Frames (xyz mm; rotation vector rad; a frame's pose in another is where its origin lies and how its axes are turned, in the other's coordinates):
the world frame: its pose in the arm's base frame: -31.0 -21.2 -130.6 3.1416 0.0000 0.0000
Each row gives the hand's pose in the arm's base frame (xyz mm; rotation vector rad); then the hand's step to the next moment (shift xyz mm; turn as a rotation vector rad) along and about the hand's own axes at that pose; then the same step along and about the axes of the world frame.
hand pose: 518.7 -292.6 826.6 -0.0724 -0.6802 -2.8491
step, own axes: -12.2 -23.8 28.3 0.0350 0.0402 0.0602
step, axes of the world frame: 6.7 -35.9 -13.6 -0.0256 0.0146 -0.0748
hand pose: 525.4 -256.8 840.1 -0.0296 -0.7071 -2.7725
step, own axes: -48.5 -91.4 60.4 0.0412 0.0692 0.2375
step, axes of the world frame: 18.7 -118.2 -6.2 -0.0323 -0.0431 -0.2449
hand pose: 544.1 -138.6 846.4 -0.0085 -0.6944 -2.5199
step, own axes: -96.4 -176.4 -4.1 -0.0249 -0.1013 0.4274
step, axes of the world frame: -2.1 -173.9 100.9 -0.0825 -0.2910 -0.3195
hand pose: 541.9 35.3 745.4 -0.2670 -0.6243 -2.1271
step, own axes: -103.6 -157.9 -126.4 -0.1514 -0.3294 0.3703
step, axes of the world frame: -61.2 -83.1 202.4 -0.1893 -0.4607 -0.1432
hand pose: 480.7 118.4 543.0 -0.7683 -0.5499 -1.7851
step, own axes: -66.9 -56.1 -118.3 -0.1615 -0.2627 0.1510
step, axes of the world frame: -65.9 19.6 130.0 -0.1759 -0.2946 0.0145
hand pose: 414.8 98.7 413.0 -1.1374 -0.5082 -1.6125
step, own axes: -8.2 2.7 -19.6 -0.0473 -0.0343 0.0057
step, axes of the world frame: -5.8 12.2 16.6 -0.0289 -0.0407 0.0309
